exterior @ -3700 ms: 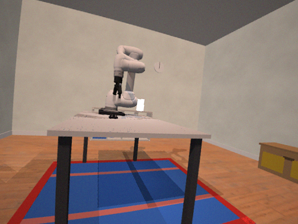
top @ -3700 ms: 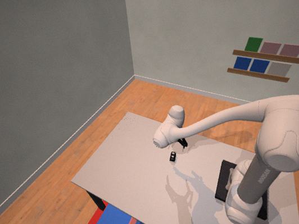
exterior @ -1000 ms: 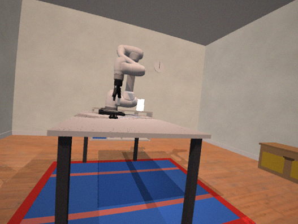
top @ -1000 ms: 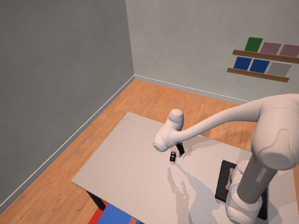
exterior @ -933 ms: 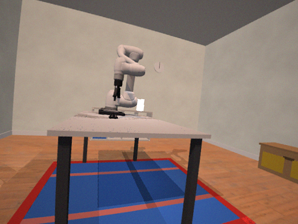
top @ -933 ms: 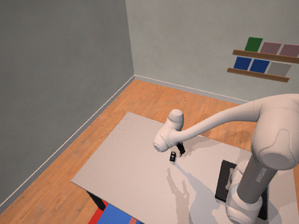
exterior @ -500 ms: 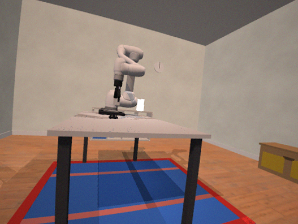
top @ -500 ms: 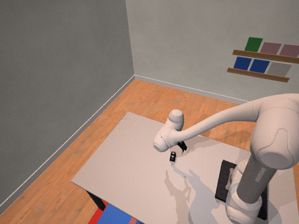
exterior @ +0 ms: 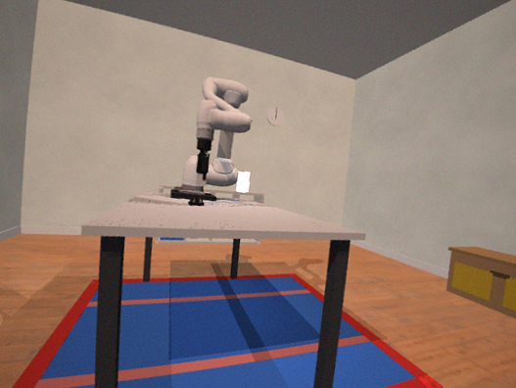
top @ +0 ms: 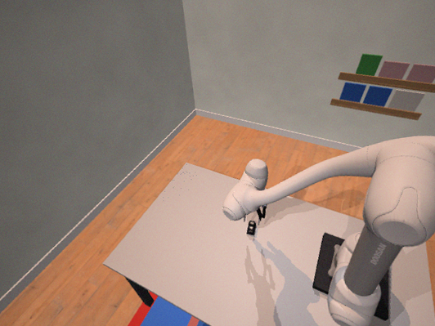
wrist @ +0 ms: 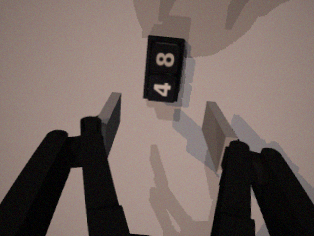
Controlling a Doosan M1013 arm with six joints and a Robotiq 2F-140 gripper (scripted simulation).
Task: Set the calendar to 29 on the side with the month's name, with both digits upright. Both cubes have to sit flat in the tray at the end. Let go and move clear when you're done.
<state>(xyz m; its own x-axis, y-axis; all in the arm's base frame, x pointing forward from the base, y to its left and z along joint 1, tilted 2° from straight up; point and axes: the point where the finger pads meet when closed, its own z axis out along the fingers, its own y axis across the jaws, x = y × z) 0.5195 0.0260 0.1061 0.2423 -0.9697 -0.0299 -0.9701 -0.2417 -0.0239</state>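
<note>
Now: the black calendar tray 12 cm below my hand and 2 cm to the right of it.
</note>
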